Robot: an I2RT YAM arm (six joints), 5 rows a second.
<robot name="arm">
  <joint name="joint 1" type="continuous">
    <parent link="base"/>
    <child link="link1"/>
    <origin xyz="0 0 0.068"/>
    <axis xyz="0 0 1"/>
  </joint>
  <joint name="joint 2" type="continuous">
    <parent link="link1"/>
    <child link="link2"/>
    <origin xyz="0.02 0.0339 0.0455"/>
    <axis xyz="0 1 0"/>
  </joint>
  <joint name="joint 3" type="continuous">
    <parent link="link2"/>
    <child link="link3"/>
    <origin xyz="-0.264 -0.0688 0"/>
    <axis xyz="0 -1 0"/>
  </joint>
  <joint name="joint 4" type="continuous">
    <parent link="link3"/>
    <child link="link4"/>
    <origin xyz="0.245 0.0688 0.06"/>
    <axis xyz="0 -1 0"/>
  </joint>
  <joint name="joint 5" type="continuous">
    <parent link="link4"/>
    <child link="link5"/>
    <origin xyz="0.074 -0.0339 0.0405"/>
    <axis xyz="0 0 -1"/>
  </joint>
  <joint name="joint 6" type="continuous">
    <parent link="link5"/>
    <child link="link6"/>
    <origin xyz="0.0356 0 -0.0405"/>
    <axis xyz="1 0 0"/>
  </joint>
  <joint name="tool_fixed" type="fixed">
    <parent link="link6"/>
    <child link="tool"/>
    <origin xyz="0 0 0" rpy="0 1.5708 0"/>
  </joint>
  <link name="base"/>
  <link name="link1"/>
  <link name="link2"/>
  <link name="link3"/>
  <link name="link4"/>
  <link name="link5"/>
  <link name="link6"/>
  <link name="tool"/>
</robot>
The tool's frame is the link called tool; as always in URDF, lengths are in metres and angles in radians. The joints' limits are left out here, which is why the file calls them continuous.
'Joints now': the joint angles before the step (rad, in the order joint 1, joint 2, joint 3, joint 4, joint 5, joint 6). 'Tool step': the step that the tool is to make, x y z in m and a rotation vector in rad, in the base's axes. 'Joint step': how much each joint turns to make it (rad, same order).
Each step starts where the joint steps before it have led.
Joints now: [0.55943, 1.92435, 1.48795, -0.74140, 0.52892, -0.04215]
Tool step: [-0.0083, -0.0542, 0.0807, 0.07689, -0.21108, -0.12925]
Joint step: [-0.11029, -0.21940, -0.00027, 0.00253, 0.03964, 0.00033]
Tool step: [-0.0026, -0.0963, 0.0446, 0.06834, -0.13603, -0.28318]
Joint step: [-0.25703, -0.13464, 0.00030, -0.00680, -0.00033, 0.04089]
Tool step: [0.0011, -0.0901, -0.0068, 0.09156, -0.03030, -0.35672]
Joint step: [-0.26635, 0.01417, -0.00020, -0.03062, -0.00729, 0.15024]
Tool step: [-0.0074, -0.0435, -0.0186, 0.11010, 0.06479, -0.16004]
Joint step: [-0.13544, 0.03782, -0.00020, -0.08786, -0.06562, 0.09154]
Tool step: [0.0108, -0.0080, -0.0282, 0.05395, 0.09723, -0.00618]
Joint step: [-0.01876, 0.07991, 0.00002, -0.02918, -0.03360, 0.00527]
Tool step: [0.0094, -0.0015, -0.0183, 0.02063, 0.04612, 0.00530]
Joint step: [0.00090, 0.05446, 0.00035, 0.00446, -0.01062, 0.00013]
